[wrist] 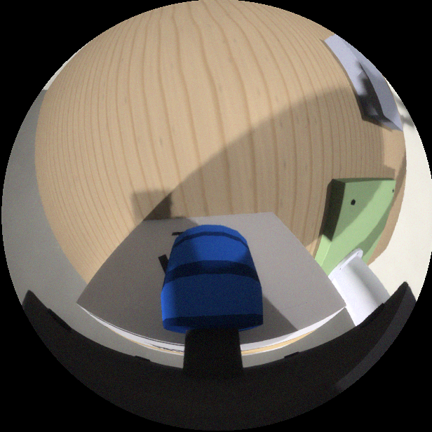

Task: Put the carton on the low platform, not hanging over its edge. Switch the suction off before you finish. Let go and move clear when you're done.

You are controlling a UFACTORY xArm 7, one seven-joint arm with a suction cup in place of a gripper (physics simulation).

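Observation:
The carton (295,270) is a flat-topped light grey box with small black marks on its top, in the lower middle of the wrist view. My blue suction cup (211,237) is over its top, left of the middle, and holds the carton. The cup body hides part of the carton's top, and its contact face does not show. A pale lavender slab-like piece (350,65) at the upper right, partly in dark shadow, may be the low platform, but I cannot tell for sure. It is well apart from the carton.
A green block (367,205) with small dark holes stands to the right of the carton. A white cylindrical thing (362,287) shows at the lower right, close to the carton's right corner. The wooden table (200,100) stretches beyond the carton, with a large shadow across it.

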